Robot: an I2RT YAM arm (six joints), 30 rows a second.
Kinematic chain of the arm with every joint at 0, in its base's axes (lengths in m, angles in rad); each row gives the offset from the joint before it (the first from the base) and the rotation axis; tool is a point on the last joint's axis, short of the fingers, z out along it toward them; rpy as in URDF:
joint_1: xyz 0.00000 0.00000 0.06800 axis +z
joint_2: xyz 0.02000 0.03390 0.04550 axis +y
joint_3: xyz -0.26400 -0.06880 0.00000 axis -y
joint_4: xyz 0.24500 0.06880 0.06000 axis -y
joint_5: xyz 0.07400 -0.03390 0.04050 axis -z
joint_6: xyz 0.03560 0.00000 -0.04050 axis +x
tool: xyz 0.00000 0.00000 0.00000 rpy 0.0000 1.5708 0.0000
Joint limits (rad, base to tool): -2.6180..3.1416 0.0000..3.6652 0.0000..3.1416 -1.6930..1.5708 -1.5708..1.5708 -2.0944..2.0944
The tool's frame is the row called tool.
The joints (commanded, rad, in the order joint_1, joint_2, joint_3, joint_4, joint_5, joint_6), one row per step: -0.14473 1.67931 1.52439 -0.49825 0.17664 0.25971; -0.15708 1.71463 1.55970 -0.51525 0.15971 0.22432; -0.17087 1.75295 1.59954 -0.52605 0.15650 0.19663; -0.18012 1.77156 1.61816 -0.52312 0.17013 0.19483; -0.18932 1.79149 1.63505 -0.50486 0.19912 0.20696; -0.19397 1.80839 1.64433 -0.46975 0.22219 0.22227; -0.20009 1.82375 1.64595 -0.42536 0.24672 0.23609; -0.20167 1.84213 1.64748 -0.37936 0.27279 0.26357
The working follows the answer.
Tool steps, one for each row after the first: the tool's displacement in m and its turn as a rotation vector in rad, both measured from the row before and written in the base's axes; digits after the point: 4 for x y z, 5 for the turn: 0.0074 -0.0054 -0.0027 -0.01348 0.02525 0.02245; 0.0082 -0.0068 -0.0021 -0.01686 0.01661 0.00580; 0.0041 -0.0050 -0.0006 -0.01024 -0.00087 -0.01875; 0.0050 -0.0058 -0.0004 -0.01168 -0.01557 -0.03934; 0.0055 -0.0039 -0.0004 -0.00779 -0.02975 -0.03208; 0.0051 -0.0045 -0.0016 -0.00984 -0.03256 -0.03390; 0.0060 -0.0028 -0.0027 0.00024 -0.03700 -0.03801
Tool pose at each row, in the base's axes (x y z in m, rotation vector in rad; rounded; the steps above come from the unrounded poses): 0.3816 -0.0619 0.3312 0.53935 2.14867 -0.13284; 0.3890 -0.0673 0.3285 0.50809 2.17619 -0.14231; 0.3972 -0.0742 0.3264 0.49262 2.19070 -0.16212; 0.4013 -0.0792 0.3258 0.50753 2.18390 -0.18312; 0.4063 -0.0850 0.3253 0.54390 2.15761 -0.21241; 0.4118 -0.0889 0.3249 0.57410 2.11954 -0.22885; 0.4169 -0.0934 0.3233 0.60447 2.07745 -0.24723; 0.4230 -0.0963 0.3205 0.64456 2.03194 -0.25582

